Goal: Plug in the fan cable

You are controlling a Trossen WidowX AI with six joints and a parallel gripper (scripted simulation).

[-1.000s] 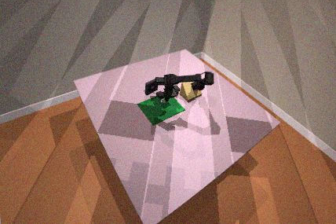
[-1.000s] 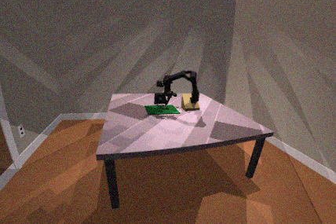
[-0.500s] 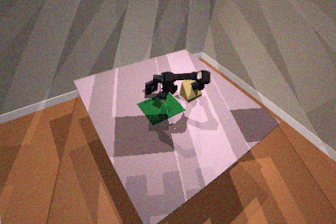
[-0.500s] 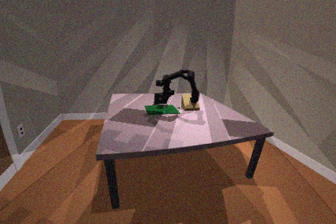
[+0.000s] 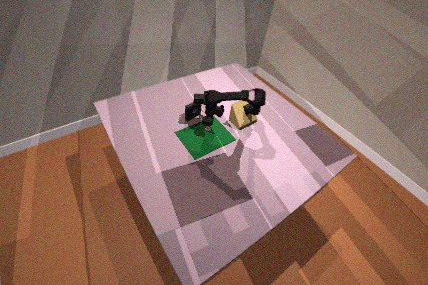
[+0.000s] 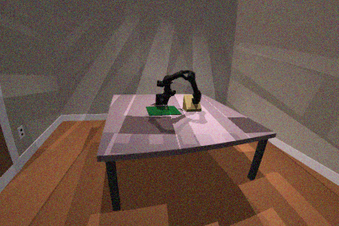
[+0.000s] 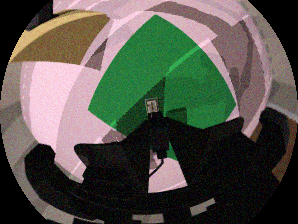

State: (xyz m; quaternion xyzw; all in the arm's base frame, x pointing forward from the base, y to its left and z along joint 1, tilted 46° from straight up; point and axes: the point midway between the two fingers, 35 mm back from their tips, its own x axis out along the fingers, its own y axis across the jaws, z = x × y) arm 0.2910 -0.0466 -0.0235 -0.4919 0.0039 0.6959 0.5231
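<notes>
Now: gripper tip 10 mm to the left of the dark plug, 10 mm below it and 10 mm short of it. From my gripper tip the other things lie so: four-pin header 60 mm below; then green board 80 mm below, 40 mm ahead, 30 mm to the left; then black fan 140 mm to the right, 10 mm ahead.
</notes>
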